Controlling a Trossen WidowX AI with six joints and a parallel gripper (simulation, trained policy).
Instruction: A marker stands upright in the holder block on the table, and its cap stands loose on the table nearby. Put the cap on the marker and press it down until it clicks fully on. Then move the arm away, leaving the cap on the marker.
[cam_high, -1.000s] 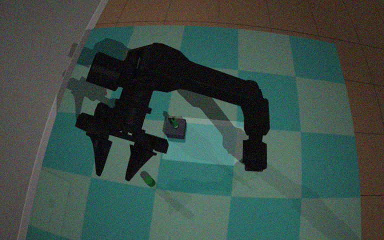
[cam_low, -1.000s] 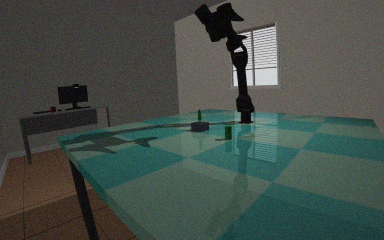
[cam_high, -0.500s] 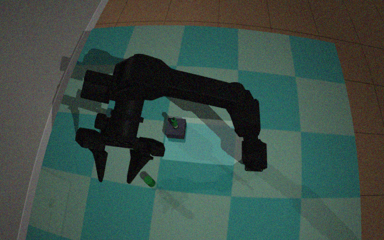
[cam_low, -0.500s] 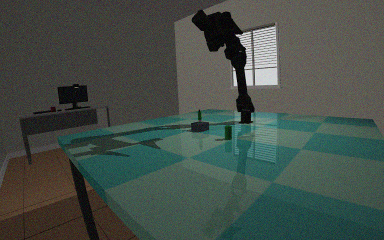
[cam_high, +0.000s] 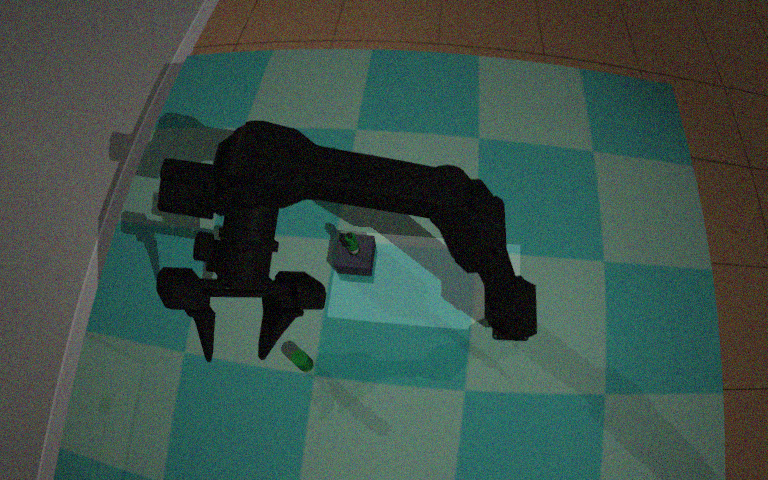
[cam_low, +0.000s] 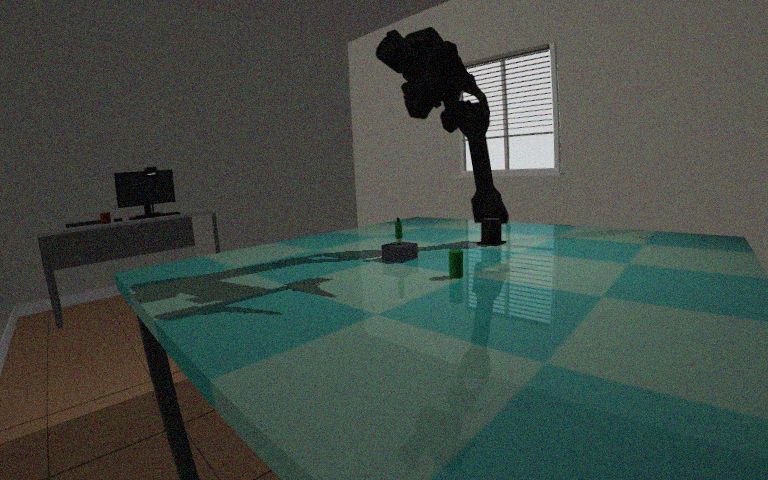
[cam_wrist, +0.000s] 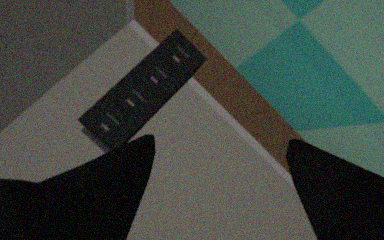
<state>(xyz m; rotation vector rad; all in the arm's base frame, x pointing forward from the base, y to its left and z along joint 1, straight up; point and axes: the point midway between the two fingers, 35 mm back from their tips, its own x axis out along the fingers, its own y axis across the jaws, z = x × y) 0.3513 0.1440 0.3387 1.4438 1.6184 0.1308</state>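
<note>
Right now the green cap is 1 cm behind my gripper tip, 6 cm to the right of it and 29 cm below it. The rest, counted from my gripper tip: dark holder block: 7 cm behind, 27 cm to the right, 30 cm below.
</note>
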